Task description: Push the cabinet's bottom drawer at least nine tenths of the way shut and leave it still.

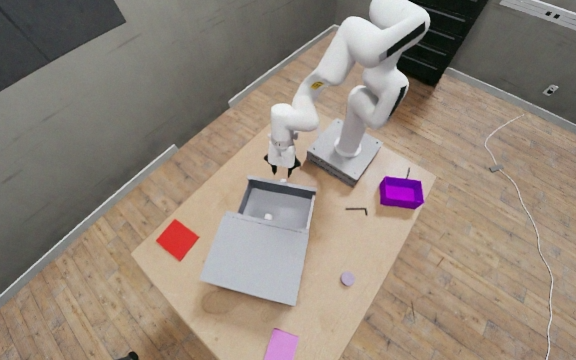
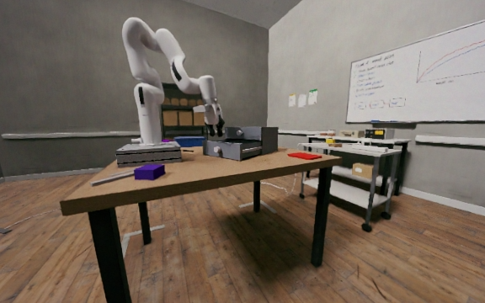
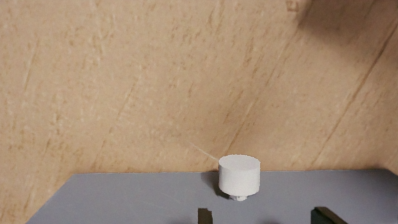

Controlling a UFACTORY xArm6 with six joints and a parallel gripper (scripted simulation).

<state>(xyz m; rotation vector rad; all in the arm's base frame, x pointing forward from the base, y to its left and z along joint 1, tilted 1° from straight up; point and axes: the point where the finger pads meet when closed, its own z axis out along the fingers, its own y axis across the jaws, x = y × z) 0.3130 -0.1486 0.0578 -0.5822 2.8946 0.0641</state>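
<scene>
Now: hand 12 cm short of the bottom drawer, 5 cm to the right of it and 11 cm above it. Also, from my hand: grey cabinet 22 cm ahead, 9 cm to the left, 7 cm below; then lilac disc 18 cm ahead, 43 cm to the left, 13 cm below; then purple block 32 cm behind, 19 cm to the right, 12 cm below.
</scene>
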